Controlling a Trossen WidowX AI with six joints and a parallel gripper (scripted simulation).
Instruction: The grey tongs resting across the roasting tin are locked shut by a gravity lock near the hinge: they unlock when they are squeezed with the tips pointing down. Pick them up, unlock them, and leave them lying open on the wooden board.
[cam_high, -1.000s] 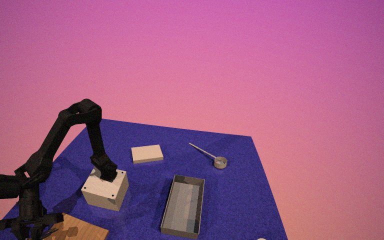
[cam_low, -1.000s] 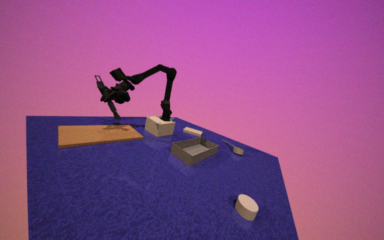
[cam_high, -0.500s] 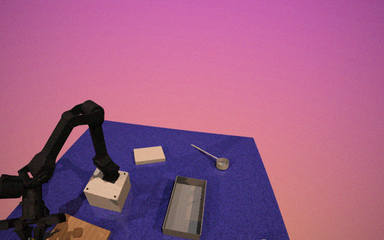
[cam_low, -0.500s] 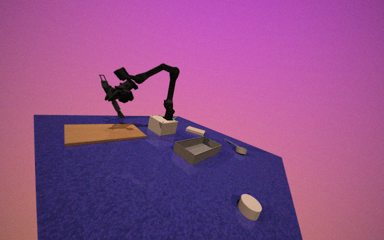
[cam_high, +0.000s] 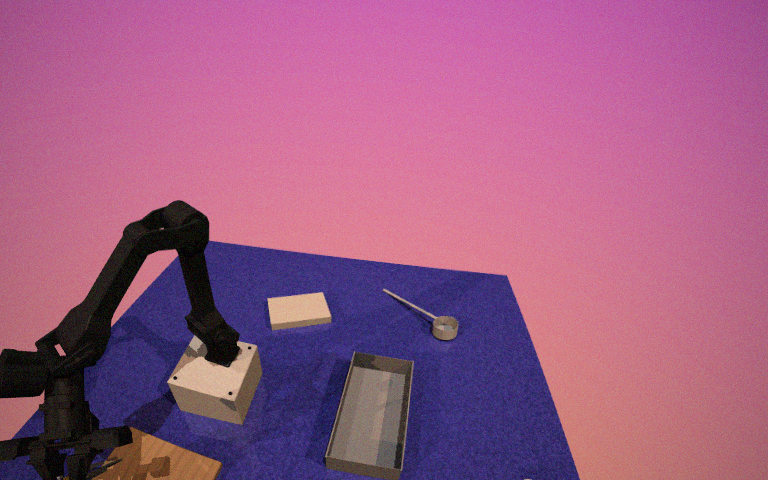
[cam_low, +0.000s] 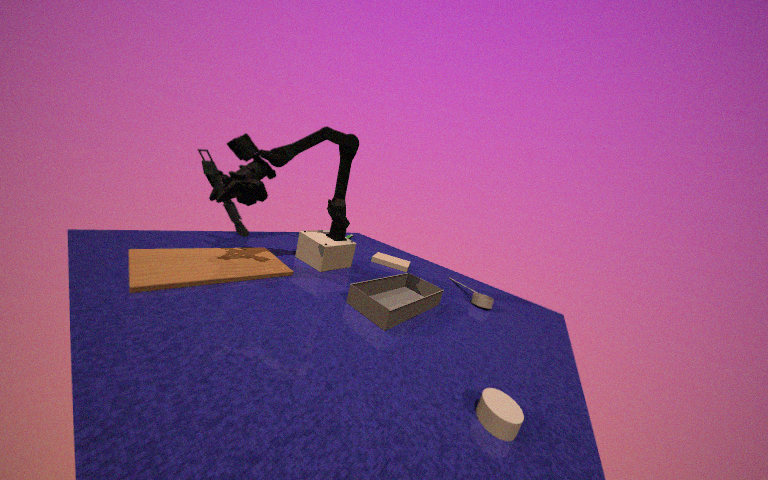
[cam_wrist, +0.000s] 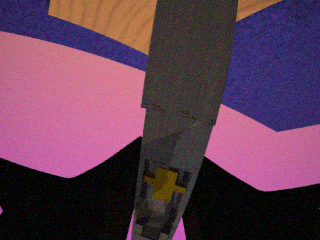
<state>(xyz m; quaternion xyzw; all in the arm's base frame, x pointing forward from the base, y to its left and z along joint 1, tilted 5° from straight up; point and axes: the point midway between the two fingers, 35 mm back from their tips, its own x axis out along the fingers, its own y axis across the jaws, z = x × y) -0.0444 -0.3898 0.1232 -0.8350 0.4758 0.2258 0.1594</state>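
The yellow lock is 2 cm behind my gripper tip, 3 cm to the left of it and 2 cm above it. From my gripper tip the other things lie so: wooden board 2 cm behind, 3 cm to the left, 19 cm below; roasting tin 39 cm ahead, 42 cm to the left, 17 cm below; beige block 10 cm ahead, 73 cm to the left, 19 cm below.
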